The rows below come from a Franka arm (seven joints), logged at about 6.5 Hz.
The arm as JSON. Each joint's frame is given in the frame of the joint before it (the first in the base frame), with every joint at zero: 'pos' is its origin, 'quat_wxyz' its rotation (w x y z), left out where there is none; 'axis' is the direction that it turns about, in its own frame. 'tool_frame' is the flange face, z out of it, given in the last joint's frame.
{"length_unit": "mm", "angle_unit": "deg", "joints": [
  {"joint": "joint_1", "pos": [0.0, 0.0, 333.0], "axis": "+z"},
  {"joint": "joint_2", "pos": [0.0, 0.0, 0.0], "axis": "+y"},
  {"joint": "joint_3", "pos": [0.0, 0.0, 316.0], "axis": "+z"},
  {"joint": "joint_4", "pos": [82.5, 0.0, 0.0], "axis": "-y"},
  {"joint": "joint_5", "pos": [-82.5, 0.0, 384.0], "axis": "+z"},
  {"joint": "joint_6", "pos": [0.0, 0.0, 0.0], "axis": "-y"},
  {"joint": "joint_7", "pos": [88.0, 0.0, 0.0], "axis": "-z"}
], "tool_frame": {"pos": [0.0, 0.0, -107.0], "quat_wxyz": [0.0, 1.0, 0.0, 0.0]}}
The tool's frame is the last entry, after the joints.
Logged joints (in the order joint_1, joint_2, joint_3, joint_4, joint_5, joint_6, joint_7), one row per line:
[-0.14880, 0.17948, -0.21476, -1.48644, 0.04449, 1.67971, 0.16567]
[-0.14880, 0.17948, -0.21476, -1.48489, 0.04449, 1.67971, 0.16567]
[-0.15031, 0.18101, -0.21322, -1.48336, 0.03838, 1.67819, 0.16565]
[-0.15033, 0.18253, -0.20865, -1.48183, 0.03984, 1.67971, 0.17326]
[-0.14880, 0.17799, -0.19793, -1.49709, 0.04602, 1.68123, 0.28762]
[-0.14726, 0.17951, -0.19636, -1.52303, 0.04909, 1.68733, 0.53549]
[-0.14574, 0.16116, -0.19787, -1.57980, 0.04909, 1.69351, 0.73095]
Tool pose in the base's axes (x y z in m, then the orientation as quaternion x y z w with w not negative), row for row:
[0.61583, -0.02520, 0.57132, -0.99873, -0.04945, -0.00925, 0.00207]
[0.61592, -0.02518, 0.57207, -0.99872, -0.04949, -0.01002, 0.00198]
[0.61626, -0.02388, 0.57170, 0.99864, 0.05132, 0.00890, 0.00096]
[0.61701, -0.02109, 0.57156, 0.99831, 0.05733, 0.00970, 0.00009]
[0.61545, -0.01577, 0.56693, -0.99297, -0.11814, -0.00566, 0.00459]
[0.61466, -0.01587, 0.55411, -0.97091, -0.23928, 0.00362, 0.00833]
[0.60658, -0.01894, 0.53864, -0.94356, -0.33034, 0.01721, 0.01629]
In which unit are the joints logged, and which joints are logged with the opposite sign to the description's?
The joints are logged in radians. Opposite sign: joint_1, joint_7.
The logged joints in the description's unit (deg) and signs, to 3 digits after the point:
[8.526, 10.283, -12.305, -85.167, 2.549, 96.240, -9.492]
[8.526, 10.283, -12.305, -85.078, 2.549, 96.240, -9.492]
[8.612, 10.371, -12.217, -84.990, 2.199, 96.153, -9.491]
[8.613, 10.458, -11.955, -84.903, 2.283, 96.240, -9.927]
[8.526, 10.198, -11.341, -85.777, 2.637, 96.327, -16.479]
[8.437, 10.285, -11.251, -87.263, 2.813, 96.677, -30.681]
[8.350, 9.234, -11.337, -90.516, 2.813, 97.031, -41.880]

